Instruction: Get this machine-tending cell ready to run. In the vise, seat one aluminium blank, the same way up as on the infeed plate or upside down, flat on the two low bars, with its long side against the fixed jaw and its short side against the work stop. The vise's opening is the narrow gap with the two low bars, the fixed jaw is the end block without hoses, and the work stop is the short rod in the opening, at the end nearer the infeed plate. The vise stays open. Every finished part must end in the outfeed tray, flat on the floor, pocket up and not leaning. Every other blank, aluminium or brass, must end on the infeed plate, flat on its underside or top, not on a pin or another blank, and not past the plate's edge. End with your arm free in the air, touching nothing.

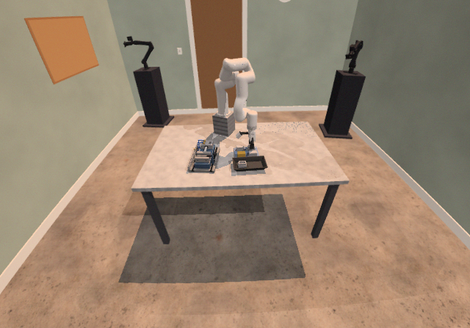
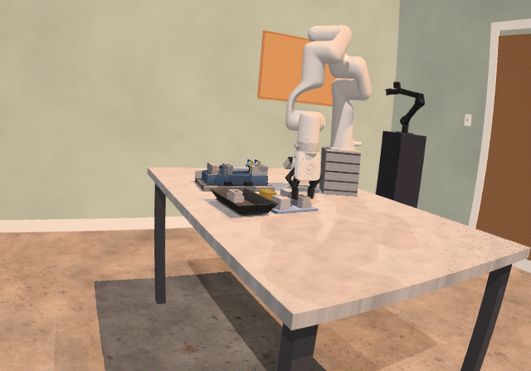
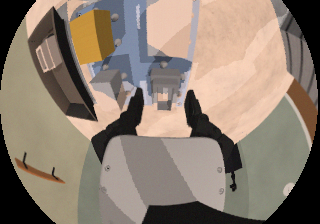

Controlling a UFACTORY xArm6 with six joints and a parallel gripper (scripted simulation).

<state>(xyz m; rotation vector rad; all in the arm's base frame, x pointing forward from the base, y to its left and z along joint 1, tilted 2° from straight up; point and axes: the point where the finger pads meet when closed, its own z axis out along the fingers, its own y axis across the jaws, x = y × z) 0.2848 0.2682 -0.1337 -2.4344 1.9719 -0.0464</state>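
The brass blank is 110 mm ahead of my hand, 70 mm to the right of it and 20 mm below it. From my hand the other things lie so: blue vise: 170 mm ahead, 340 mm to the right, 10 mm below.
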